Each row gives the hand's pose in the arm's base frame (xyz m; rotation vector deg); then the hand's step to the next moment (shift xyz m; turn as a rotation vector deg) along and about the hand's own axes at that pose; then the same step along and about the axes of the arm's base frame.
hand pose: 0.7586 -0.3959 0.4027 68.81 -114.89 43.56
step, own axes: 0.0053 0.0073 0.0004 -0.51 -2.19 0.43
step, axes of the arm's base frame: -0.0086 -0.0001 0.0029 2.05 -0.95 -0.35
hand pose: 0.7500 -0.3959 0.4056 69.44 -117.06 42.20
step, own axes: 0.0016 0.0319 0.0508 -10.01 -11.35 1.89
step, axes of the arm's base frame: -0.0415 -0.0248 -0.0356 13.42 -0.74 -7.21
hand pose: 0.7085 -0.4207 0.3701 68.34 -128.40 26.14
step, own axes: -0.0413 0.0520 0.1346 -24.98 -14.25 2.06
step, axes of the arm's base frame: -0.0669 -0.0162 -0.1334 22.54 7.28 -16.44
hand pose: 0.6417 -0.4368 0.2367 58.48 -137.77 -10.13
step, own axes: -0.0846 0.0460 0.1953 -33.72 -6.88 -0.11
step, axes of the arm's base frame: -0.0791 0.0765 -0.1879 24.06 18.81 -15.87
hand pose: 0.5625 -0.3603 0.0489 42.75 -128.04 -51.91
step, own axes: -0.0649 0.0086 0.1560 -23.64 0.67 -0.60
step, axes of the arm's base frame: -0.0697 0.1128 -0.1050 15.77 16.31 -6.71
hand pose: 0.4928 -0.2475 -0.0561 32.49 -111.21 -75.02
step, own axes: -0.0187 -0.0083 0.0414 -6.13 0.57 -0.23
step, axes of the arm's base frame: -0.0197 0.0348 -0.0230 4.16 4.34 -1.36
